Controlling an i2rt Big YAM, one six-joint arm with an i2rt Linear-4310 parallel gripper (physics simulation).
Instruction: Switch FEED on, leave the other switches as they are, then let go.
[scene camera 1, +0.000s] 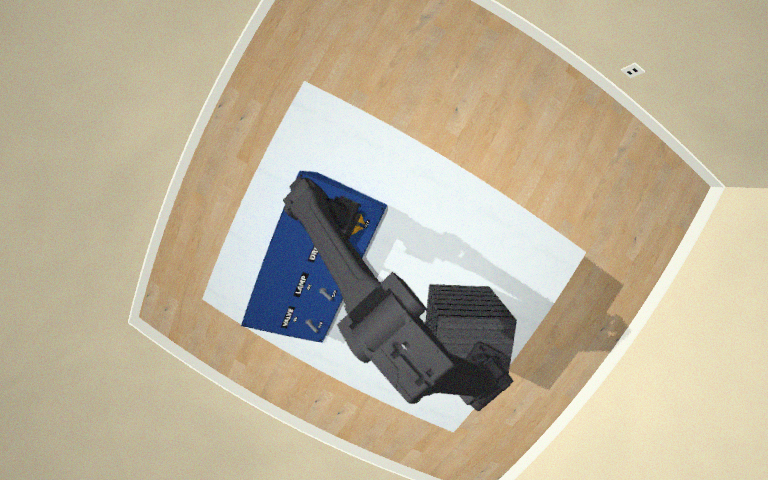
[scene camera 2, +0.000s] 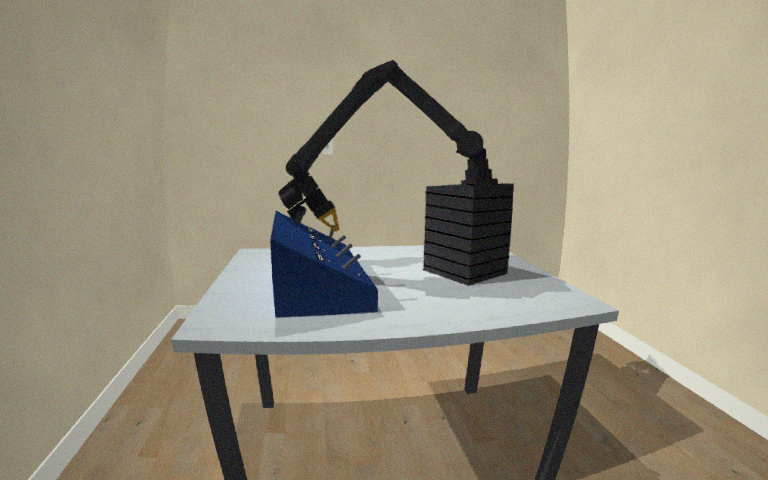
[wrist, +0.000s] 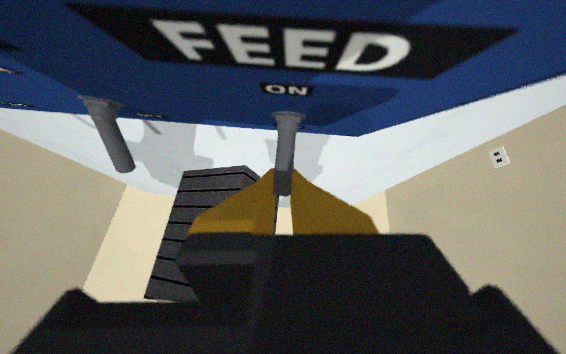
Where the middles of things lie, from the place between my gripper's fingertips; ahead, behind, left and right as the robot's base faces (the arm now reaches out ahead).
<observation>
My gripper is now 120 mm to the right of the drive lever (wrist: 109, 131) and 10 mm above it. From my hand the other things lie so: blue switch box (scene camera 1: 287, 295): 190 mm to the left, 80 mm ahead, 40 mm below.
</observation>
